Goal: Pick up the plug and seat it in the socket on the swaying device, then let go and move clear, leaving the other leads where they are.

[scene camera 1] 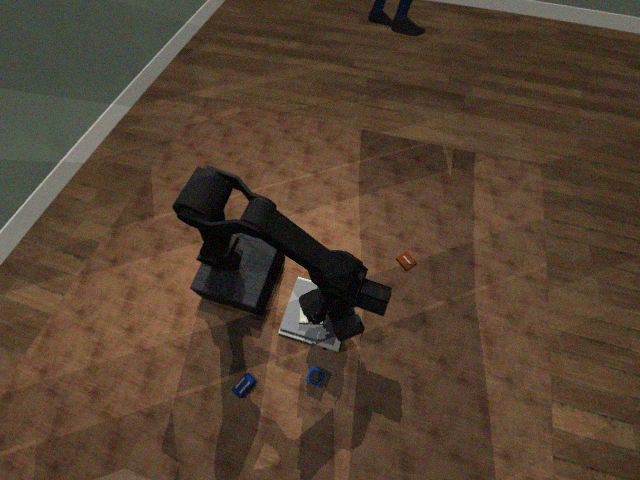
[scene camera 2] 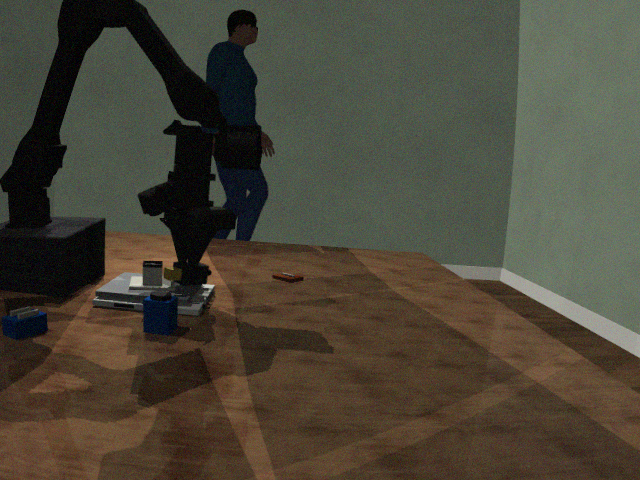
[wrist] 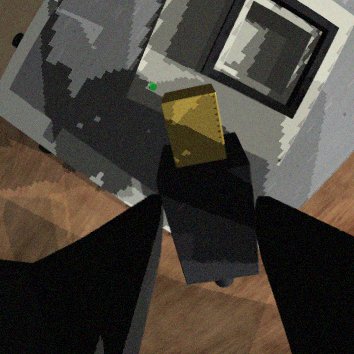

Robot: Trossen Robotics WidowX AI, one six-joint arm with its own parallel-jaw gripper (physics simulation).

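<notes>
The plug [scene camera 2: 172, 274] [wrist: 195, 130] has a yellow front end and a black body. My gripper [scene camera 2: 189, 264] [wrist: 209, 207] is shut on the black body, with one finger against each side in the wrist view. The plug is low over the edge part of the grey-white device [scene camera 1: 290, 321] [scene camera 2: 116, 285] [wrist: 31, 86]. Its yellow end points towards the socket [scene camera 2: 152, 274] [wrist: 250, 90], an upright white box with a black square rim, and is outside the opening. In scene camera 1 the arm hides the plug. Whether the plug touches the device is not clear.
A blue block with two pale prongs [scene camera 1: 244, 385] [scene camera 2: 24, 325] and a blue block with a round black top [scene camera 1: 315, 376] [scene camera 2: 160, 316] stand in front of the device. A flat orange piece [scene camera 1: 406, 260] [scene camera 2: 287, 277] lies beyond it. A person [scene camera 2: 232, 93] stands behind the table.
</notes>
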